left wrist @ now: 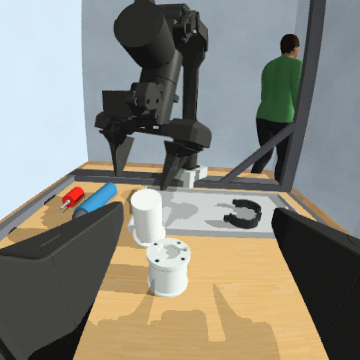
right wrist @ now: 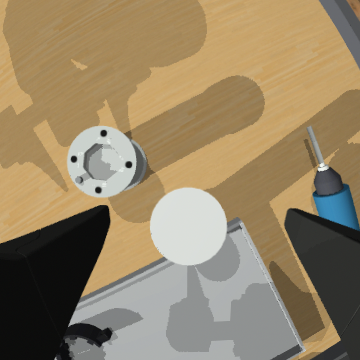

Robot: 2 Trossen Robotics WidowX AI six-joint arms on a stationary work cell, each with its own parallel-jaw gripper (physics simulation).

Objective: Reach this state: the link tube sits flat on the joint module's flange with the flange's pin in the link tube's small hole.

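Places are measured from the left arm's base along level axes (x ahead, y left, z up), in millimetres.
Pixels of known places: left gripper, fingertip midpoint: (left wrist: pixel 199 213); right gripper, fingertip midpoint: (left wrist: pixel 138 182) (right wrist: pixel 198 215); right arm's base, origin of the base link: (left wrist: pixel 187 165).
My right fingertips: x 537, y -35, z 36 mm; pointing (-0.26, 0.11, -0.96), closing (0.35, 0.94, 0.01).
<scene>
Behind a point stands the place of what it marks.
The joint module (left wrist: pixel 168 272) {x 455, y -106, z -55 mm} (right wrist: pixel 102 161) {x 483, y -99, z -48 mm}, a short white cylinder, stands upright on the table. Its top flange has several dark holes around a central recess and a small pin near the rim. The link tube (left wrist: pixel 147 215) {x 531, y -53, z -17 mm} (right wrist: pixel 188 226) {x 550, y -43, z 4 mm}, a taller white cylinder with a wider foot, stands upright beside it, at the tray's corner; its small hole is hidden. My right gripper (right wrist: pixel 198 215) {x 537, y -35, z 36 mm} (left wrist: pixel 138 182) {x 537, y -35, z 36 mm} is open, above the link tube, whose top shows between the spread fingers, nearer the left one. My left gripper (left wrist: pixel 199 213) {x 344, y -141, z 106 mm} is open and empty, on the near side of both parts.
A grey tray (left wrist: pixel 225 232) {x 622, y -191, z -90 mm} (right wrist: pixel 150 290) {x 641, y -118, z -98 mm} holds a black C-shaped ring (left wrist: pixel 257 212) {x 698, y -268, z -74 mm} (right wrist: pixel 87 330) {x 665, y -213, z -86 mm}. A blue screwdriver (left wrist: pixel 97 199) {x 644, y 110, z -66 mm} (right wrist: pixel 335 205) {x 605, y 111, z -64 mm} and a red tool (left wrist: pixel 74 196) {x 658, y 186, z -76 mm} lie left of the tray in the left wrist view. Dark frame rails edge the table.
</scene>
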